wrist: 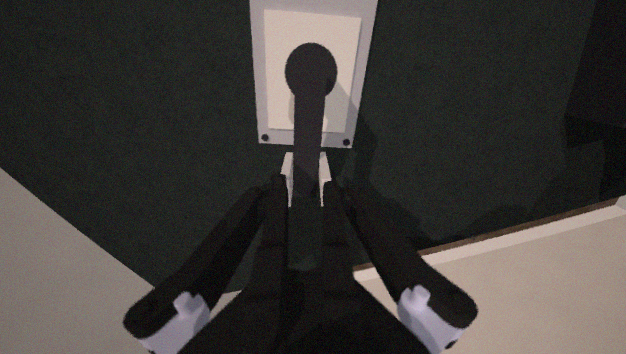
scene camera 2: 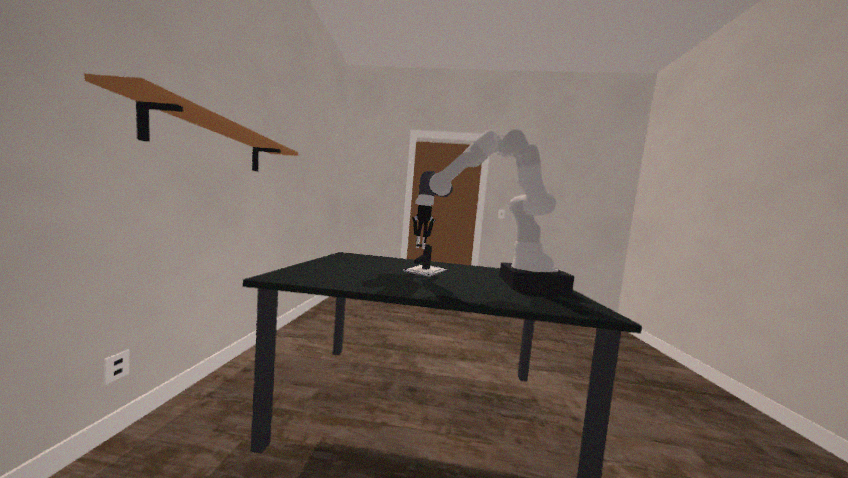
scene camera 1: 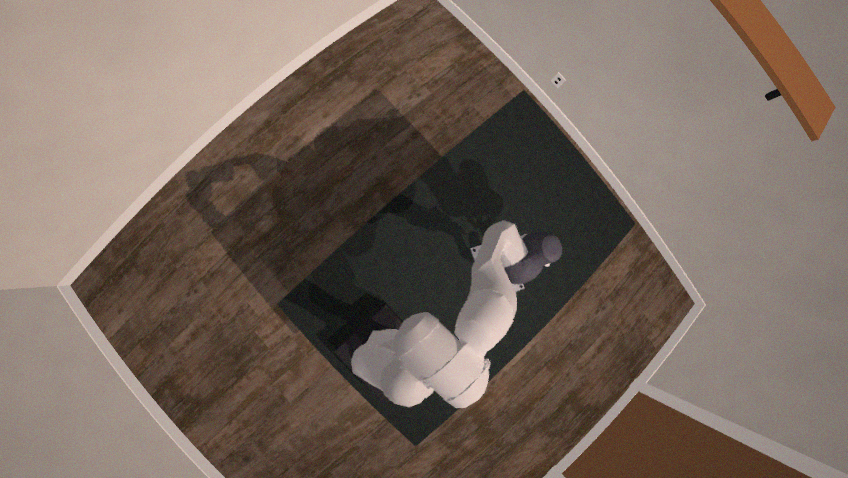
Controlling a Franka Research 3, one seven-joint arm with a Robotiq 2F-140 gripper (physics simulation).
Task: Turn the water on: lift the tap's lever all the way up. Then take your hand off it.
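Note:
The dark tap stands upright on a pale base plate. Its dark lever runs from the round top of the tap towards my gripper in the wrist view. My gripper points down, and its two white finger pads stand close on either side of the lever's outer end, shut on it. The lever's tilt is hard to tell from these views. In scene camera 1 the arm hides the tap and the gripper, and corners of the base plate show beside the arm.
The tap's plate is on a dark table. The arm's black base block stands at the table's right end in scene camera 2. A wooden shelf is on the wall, away from the arm. A brown door is behind.

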